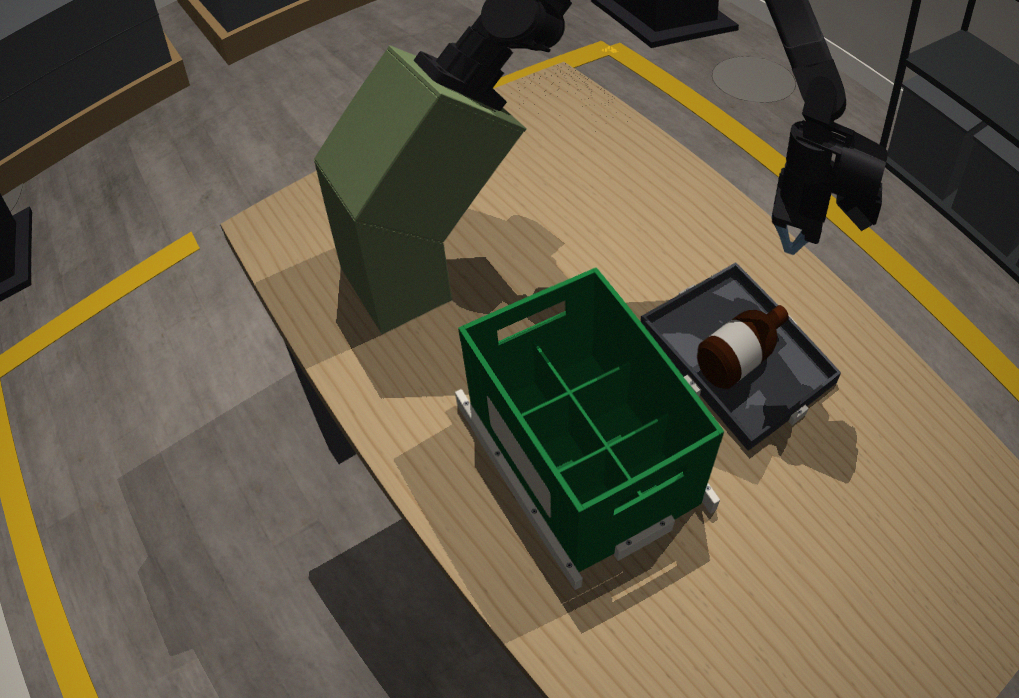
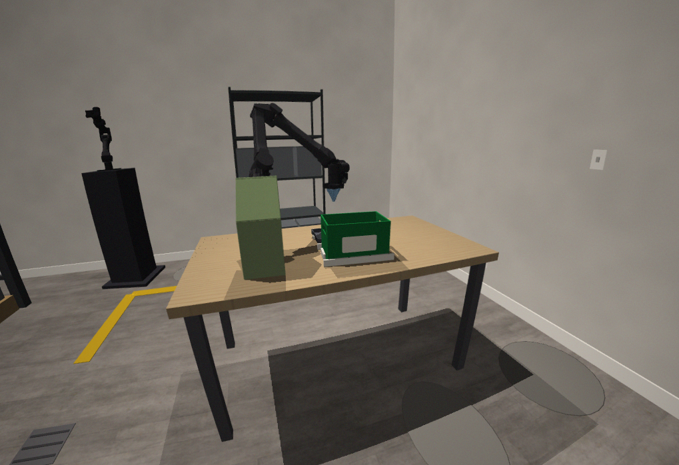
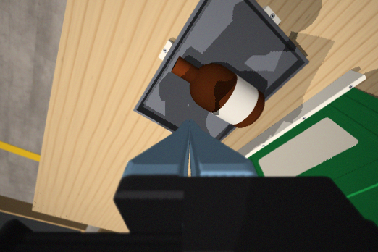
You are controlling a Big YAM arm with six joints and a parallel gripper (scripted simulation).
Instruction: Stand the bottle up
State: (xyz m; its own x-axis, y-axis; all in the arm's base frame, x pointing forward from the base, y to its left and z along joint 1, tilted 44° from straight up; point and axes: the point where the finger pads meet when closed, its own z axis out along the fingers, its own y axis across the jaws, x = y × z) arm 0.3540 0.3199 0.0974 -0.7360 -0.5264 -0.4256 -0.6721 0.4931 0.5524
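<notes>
The brown bottle is 150 mm below my hand, 50 mm to the right of it and 10 mm ahead of it. The rest, counted from my hand: dark grey tray (180 mm below, 50 mm to the right); green crate (330 mm to the right, 110 mm below, 40 mm ahead).
</notes>
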